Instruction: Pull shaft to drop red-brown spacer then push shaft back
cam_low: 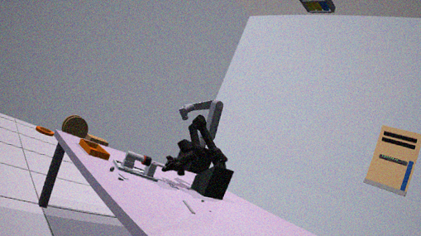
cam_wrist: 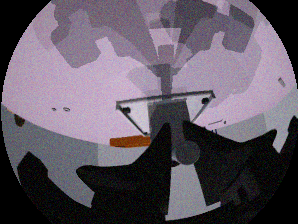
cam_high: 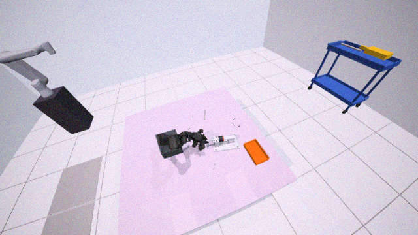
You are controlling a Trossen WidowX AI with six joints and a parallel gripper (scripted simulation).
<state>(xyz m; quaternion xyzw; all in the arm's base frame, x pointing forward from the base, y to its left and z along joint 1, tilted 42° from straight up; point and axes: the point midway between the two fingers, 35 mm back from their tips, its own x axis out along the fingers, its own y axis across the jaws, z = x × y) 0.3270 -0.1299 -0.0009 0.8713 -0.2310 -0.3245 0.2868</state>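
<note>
Now: the shaft 50 mm ahead of my gripper tip, 10 mm to the right of it and 20 mm above it. Round my gripper tip: orange tray: 340 mm ahead, 210 mm to the right, 50 mm below.
</note>
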